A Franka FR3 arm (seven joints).
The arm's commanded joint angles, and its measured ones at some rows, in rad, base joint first. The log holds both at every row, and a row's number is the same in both.
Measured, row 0:
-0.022 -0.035 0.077 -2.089 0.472 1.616 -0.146
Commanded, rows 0 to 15:
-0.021 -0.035 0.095 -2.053 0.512 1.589 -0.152
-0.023 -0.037 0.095 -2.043 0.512 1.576 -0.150
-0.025 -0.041 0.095 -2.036 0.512 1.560 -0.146
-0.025 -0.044 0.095 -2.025 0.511 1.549 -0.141
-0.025 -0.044 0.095 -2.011 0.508 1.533 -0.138
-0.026 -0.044 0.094 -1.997 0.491 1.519 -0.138
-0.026 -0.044 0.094 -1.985 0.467 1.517 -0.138
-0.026 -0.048 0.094 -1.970 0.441 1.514 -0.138
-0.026 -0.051 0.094 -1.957 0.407 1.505 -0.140
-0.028 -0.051 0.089 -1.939 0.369 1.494 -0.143
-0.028 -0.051 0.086 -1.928 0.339 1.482 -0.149
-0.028 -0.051 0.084 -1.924 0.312 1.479 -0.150
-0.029 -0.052 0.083 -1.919 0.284 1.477 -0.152
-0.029 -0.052 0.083 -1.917 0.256 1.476 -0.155
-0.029 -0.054 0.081 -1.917 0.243 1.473 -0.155
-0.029 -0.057 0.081 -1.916 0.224 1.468 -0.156
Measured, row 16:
-0.022 -0.048 0.078 -1.929 0.279 1.496 -0.149
